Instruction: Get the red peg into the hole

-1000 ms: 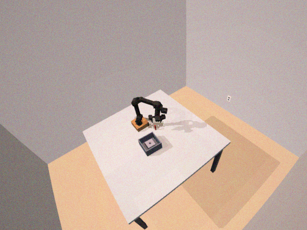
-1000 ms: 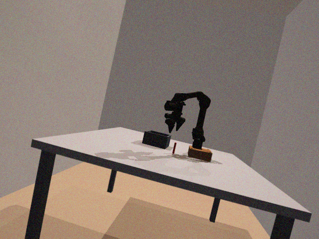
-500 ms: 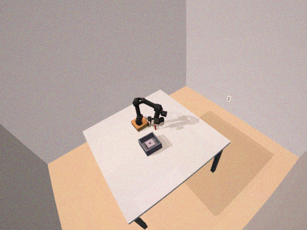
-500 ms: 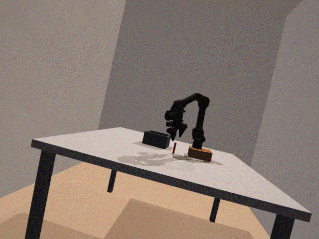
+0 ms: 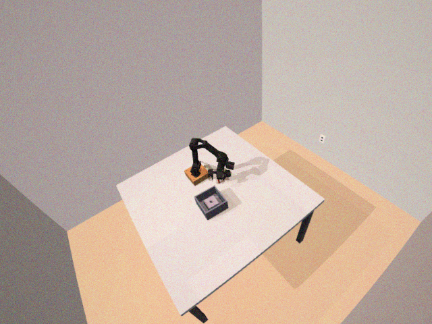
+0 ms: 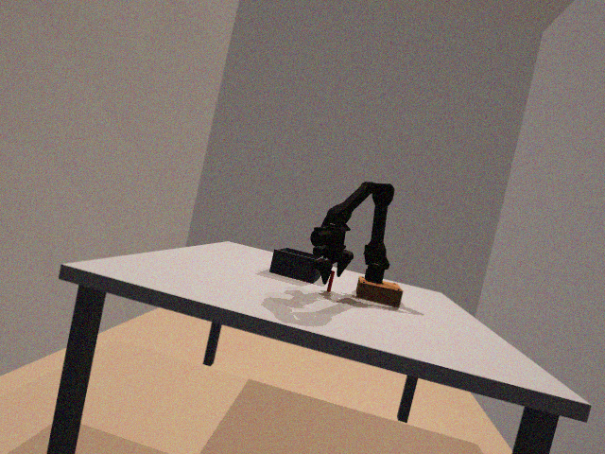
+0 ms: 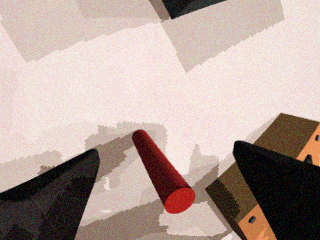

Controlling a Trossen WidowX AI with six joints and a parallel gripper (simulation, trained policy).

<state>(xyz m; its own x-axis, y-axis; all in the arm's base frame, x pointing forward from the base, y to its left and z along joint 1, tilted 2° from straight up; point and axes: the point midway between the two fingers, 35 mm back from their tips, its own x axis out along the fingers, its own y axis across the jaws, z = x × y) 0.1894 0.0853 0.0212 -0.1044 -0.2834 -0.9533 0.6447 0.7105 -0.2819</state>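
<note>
Right now my gripper tip is 10 mm to the right of the red peg. Round my gripper tip: pale plate (120 mm ahead, 200 mm to the right); dark box (120 mm ahead, 200 mm to the right, 20 mm below).
</note>
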